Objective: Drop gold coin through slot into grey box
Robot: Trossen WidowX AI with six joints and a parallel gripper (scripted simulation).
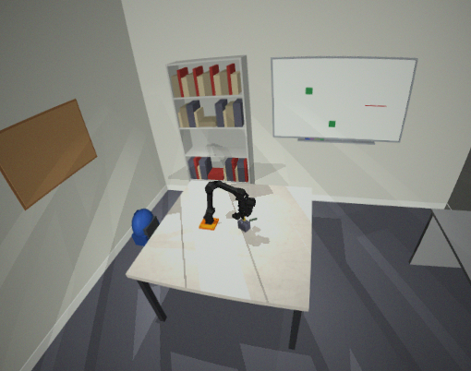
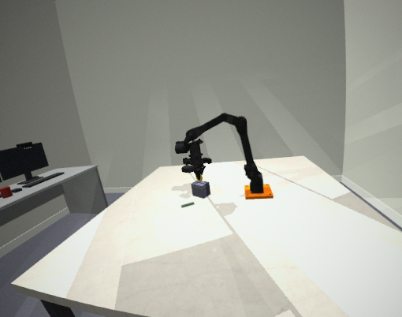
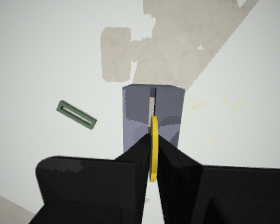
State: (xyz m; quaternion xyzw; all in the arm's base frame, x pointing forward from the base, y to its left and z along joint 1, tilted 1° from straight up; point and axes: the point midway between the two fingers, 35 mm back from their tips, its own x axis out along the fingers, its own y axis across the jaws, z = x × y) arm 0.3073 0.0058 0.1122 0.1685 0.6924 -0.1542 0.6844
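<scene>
The gold coin is 10 mm above my gripper tip.
</scene>
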